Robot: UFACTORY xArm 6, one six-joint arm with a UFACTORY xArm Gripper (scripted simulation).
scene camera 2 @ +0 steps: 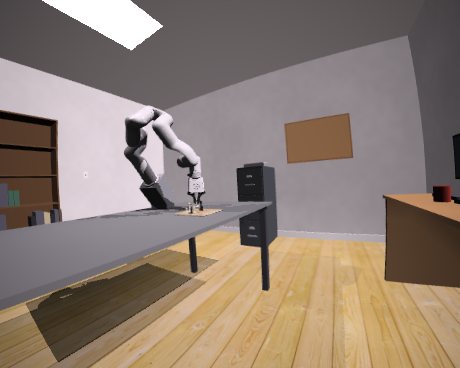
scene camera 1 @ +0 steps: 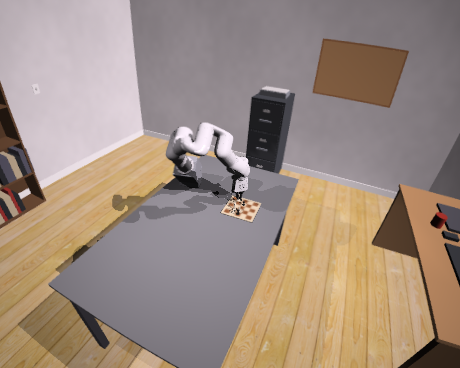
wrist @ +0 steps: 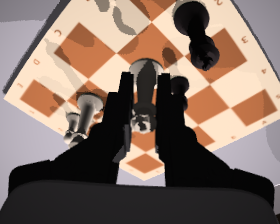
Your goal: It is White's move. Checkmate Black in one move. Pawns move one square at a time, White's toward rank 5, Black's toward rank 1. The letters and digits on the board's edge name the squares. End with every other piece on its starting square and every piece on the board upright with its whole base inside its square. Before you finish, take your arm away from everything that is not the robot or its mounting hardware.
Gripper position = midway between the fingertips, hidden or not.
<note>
In view: my gripper [wrist: 145,90], a small chessboard [wrist: 79,54] and a tall black piece [wrist: 204,55].
</note>
